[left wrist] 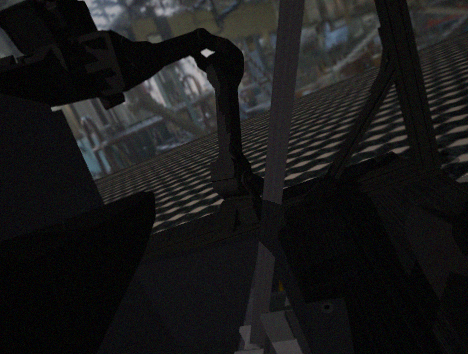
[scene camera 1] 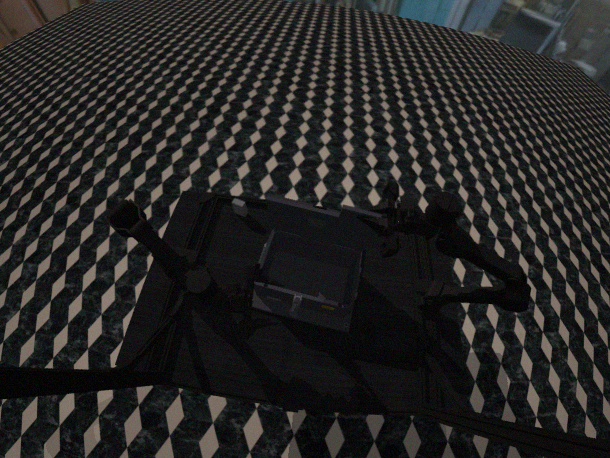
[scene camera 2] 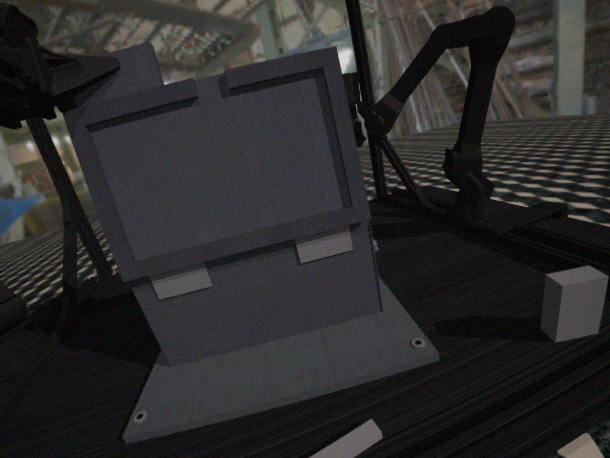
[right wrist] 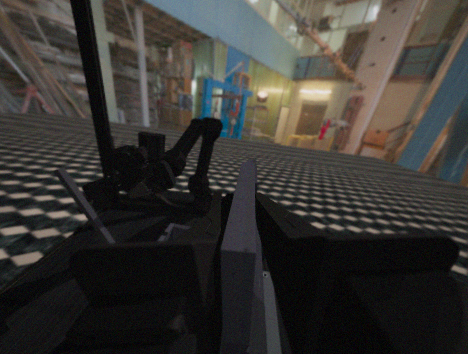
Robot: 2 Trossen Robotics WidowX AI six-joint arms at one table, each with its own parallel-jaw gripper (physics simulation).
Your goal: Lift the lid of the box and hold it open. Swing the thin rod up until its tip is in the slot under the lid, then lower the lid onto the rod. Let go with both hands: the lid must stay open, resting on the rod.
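Places are measured from the left arm's base along level axes (x ahead, y left, z up), in centimetres.
Where they show: left gripper, fingertip midpoint: (left wrist: 279,210) (scene camera 1: 282,304) (right wrist: 103,204); right gripper, fingertip midpoint: (scene camera 1: 356,213) (scene camera 2: 121,66) (right wrist: 243,199); left arm's base at its link origin: (scene camera 2: 473,217) (right wrist: 199,205); right arm's base at its link origin: (left wrist: 255,217) (scene camera 1: 424,304) (scene camera 2: 19,366).
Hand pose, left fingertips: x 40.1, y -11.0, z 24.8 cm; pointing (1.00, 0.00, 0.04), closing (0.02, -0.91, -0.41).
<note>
Each offset is from my left fingertips to the top centre of the thing. "spot": to the spot under its first point.
The grey box (scene camera 1: 303,310) (scene camera 2: 267,300) stands on its base plate @[spot: dx +6.6, dy +32.7, dz -25.5 cm] (scene camera 2: 294,373) in the middle of the dark mat. Its lid (scene camera 1: 317,209) (scene camera 2: 221,164) (right wrist: 237,253) is raised steeply. My right gripper (scene camera 1: 389,218) (scene camera 2: 103,70) (right wrist: 243,199) is shut on the lid's edge and holds it up. The thin grey rod (left wrist: 275,105) stands nearly upright. Its tip runs out of the top of the left wrist view, so I cannot tell whether it sits in the slot. My left gripper (scene camera 1: 209,283) is open and empty beside the box, close to the rod.
The left arm (scene camera 2: 476,91) (right wrist: 197,158) and the right arm (left wrist: 225,88) (scene camera 1: 476,259) stand at opposite ends of the mat. Black frame posts @[spot: dx -36.3, dy -25.3, dz +13.3 cm] (scene camera 2: 359,68) (right wrist: 92,88) rise beside the box. A small pale strip @[spot: dx +3.8, dy +42.9, dz -25.7 cm] (scene camera 2: 349,441) lies on the mat behind the base plate.
</note>
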